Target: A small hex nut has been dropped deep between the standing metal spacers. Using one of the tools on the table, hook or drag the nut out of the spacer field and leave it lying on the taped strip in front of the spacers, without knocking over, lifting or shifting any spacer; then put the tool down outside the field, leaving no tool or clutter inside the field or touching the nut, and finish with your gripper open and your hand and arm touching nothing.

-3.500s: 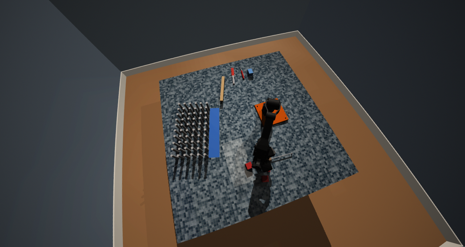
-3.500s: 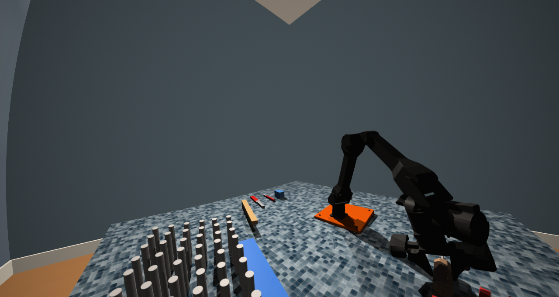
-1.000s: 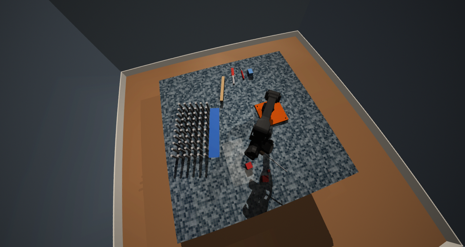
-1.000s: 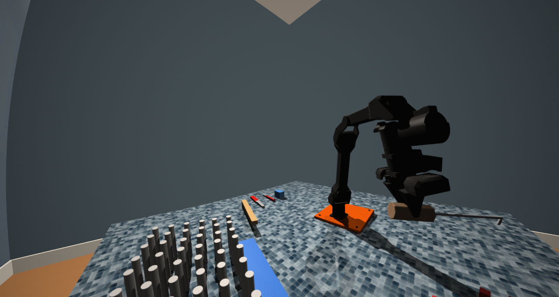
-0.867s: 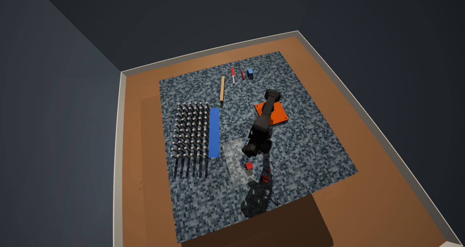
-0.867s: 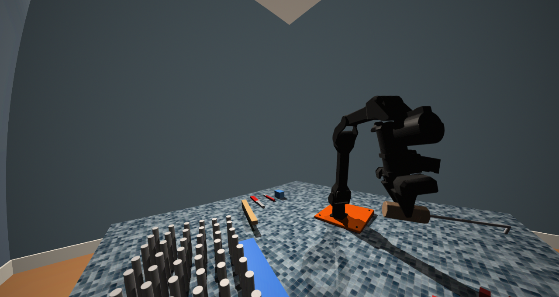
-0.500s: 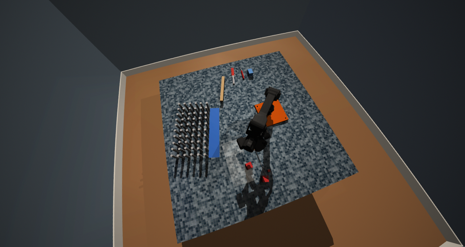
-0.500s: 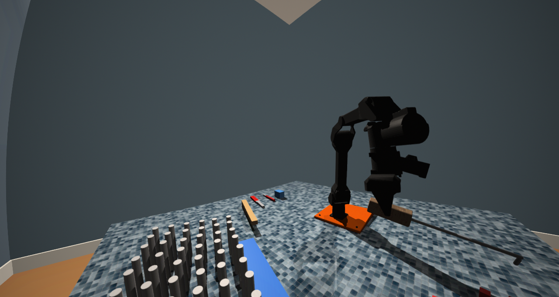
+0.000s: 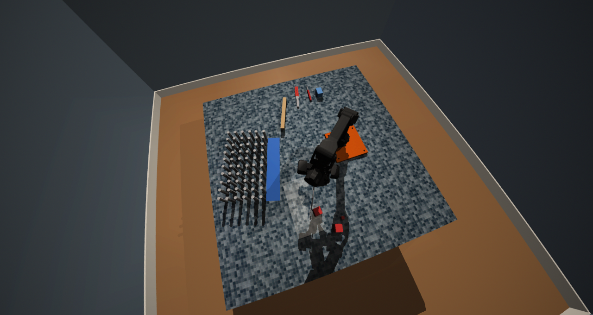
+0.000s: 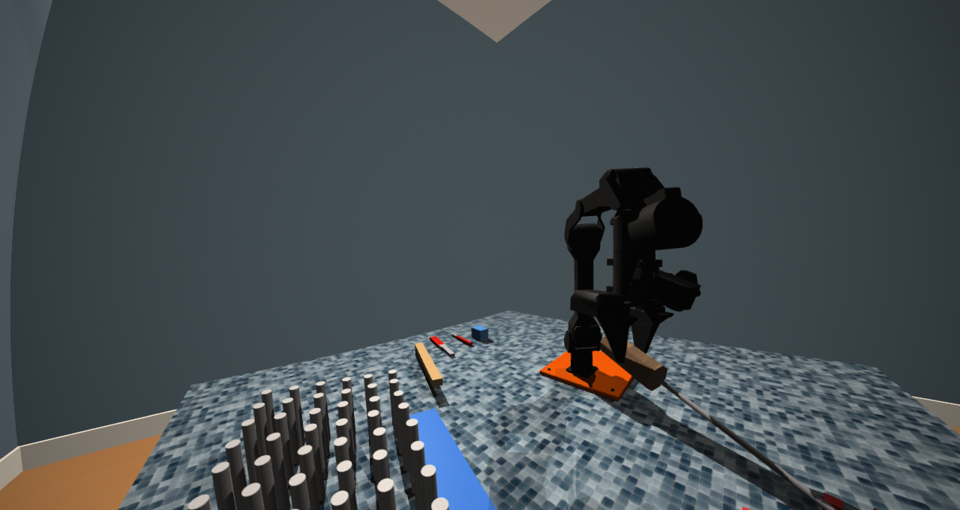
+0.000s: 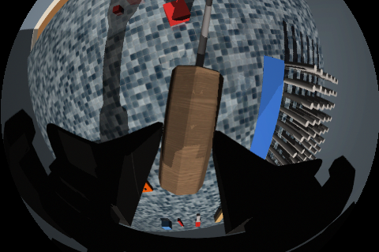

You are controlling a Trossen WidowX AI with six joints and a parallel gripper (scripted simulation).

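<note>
Now: gripper tip 200 mm short of the blue taped strip, 180 mm above it and 170 mm to the left of it. Also, from my gripper tip: blue cube (640 mm to the right, 260 mm behind, 160 mm below); hex nut (360 mm ahead, 200 mm to the right, 180 mm below); hook tool (90 mm to the left, 40 mm ahead, 30 mm below).
</note>
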